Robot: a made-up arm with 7 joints.
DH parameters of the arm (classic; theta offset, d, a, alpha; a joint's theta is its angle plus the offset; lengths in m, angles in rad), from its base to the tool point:
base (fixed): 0 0 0 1.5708
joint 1: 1.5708 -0.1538 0 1.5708
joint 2: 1.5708 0 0 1.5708
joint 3: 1.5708 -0.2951 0 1.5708
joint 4: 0 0 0 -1.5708
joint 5: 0 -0.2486 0 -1.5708
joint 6: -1.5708 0 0 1.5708
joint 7: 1.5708 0 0 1.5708
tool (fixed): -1.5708 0 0 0
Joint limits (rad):
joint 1: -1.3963..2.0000
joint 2: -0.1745..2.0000
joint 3: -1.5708..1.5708
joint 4: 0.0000..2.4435
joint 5: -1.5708..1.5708
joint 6: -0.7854..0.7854
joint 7: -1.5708..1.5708
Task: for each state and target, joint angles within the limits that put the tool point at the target. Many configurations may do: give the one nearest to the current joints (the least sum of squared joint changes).
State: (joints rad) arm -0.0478 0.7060 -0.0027 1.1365 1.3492 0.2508 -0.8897
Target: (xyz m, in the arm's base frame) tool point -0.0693 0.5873 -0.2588
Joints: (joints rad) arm -0.8831 1.0079 0.2933 0.7147 1.3492 0.2508 -0.8897
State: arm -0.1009 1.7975 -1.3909 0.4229 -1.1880 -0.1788 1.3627
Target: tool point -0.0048 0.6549 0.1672
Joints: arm 0.5591 2.0000 -0.7405 0.4793 -1.1880 -0.1788 1.3627
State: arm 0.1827 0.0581 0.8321 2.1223 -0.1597 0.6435 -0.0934
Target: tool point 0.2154 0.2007 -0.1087
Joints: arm 0.2341 -0.1745 0.3781 2.2180 -0.1597 0.6435 -0.0934
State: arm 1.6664 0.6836 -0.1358 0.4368 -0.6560 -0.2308 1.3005
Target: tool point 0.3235 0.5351 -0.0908
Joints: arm 0.7842 0.9494 -0.0970 0.7293 -0.6560 -0.2308 1.3005
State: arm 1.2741 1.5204 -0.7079 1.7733 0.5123 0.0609 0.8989
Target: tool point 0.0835 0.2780 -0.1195
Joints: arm 0.5445 1.6965 -1.5113 2.4415 0.5123 0.0609 0.8989
